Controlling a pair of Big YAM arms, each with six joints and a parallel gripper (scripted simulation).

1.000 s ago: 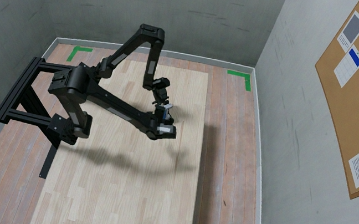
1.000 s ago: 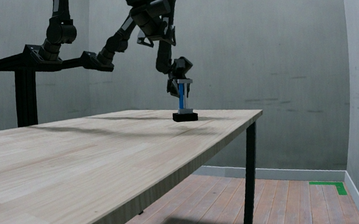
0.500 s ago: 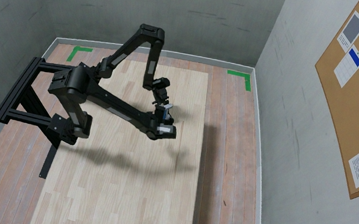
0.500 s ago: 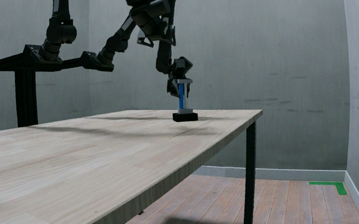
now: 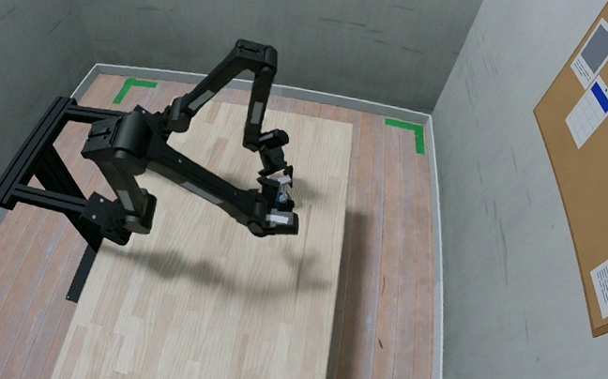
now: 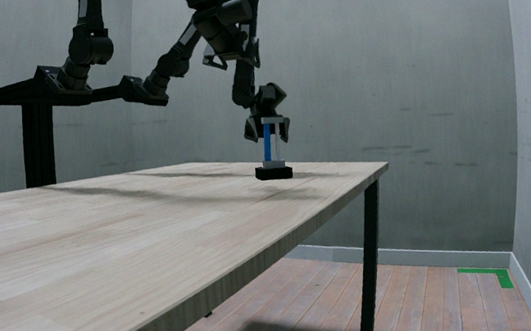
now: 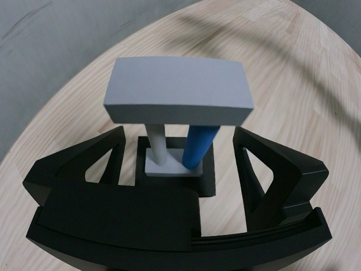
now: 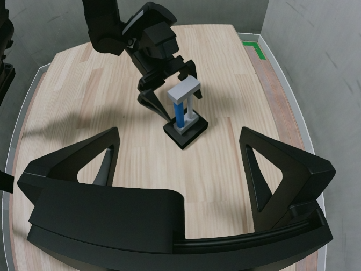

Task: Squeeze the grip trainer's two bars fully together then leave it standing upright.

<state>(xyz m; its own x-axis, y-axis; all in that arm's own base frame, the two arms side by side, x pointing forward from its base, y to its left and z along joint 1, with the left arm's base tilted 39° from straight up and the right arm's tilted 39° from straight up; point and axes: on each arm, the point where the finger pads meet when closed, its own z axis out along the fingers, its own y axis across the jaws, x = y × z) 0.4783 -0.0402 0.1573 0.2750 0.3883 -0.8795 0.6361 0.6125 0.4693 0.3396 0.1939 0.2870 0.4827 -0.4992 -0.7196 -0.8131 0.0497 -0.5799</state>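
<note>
The grey bar lies 10 mm to the left of my left hand, 10 mm below it and 10 mm ahead of it. The rest, counted from my left hand: grip trainer (20 mm below, 10 mm ahead).
</note>
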